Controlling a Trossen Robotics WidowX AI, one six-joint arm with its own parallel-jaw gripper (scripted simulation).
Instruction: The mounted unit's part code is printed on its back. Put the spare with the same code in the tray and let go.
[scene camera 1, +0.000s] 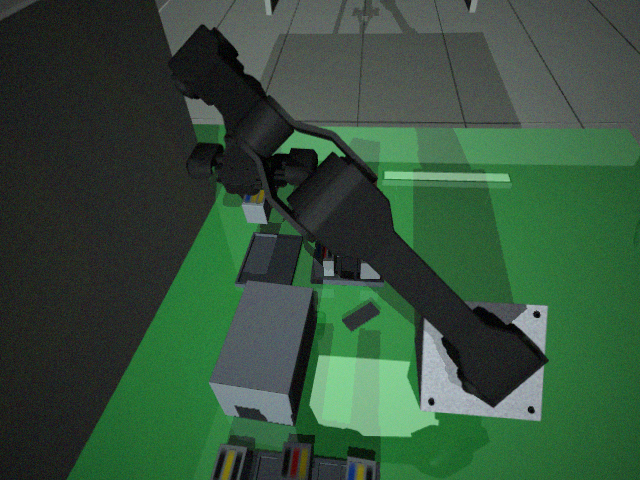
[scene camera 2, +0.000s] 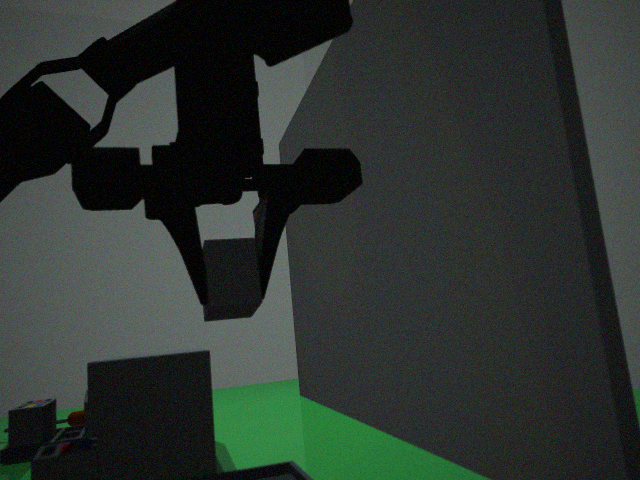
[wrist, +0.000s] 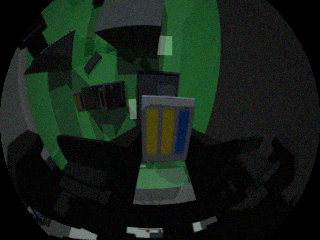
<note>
The gripper carries a spare. Also in view: a dark tray, a mounted unit and a dark wall panel.
The gripper shows as well in scene camera 1 and in the wrist view.
</note>
